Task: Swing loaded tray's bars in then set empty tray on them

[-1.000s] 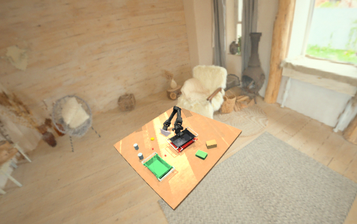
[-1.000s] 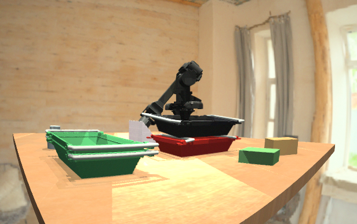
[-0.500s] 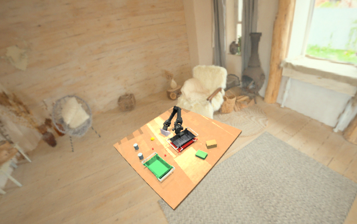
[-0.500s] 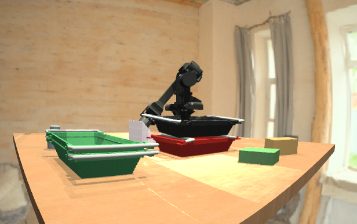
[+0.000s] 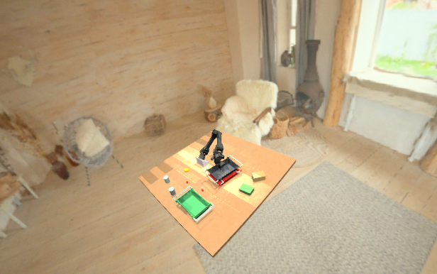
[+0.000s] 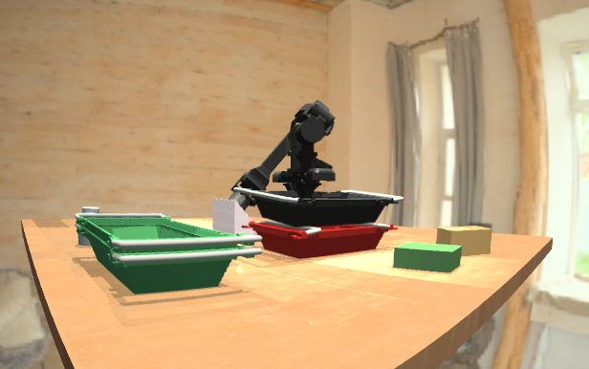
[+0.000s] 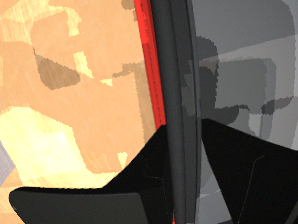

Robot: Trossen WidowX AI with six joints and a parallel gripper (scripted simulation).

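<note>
My gripper tip is now 8 cm short of the black tray, 3 cm below it and 2 cm to the left of it. The rest, counted from my gripper tip: tan block (38 cm ahead, 15 cm to the left, 6 cm below); then green block (37 cm ahead, 7 cm below, 4 cm to the right).
</note>
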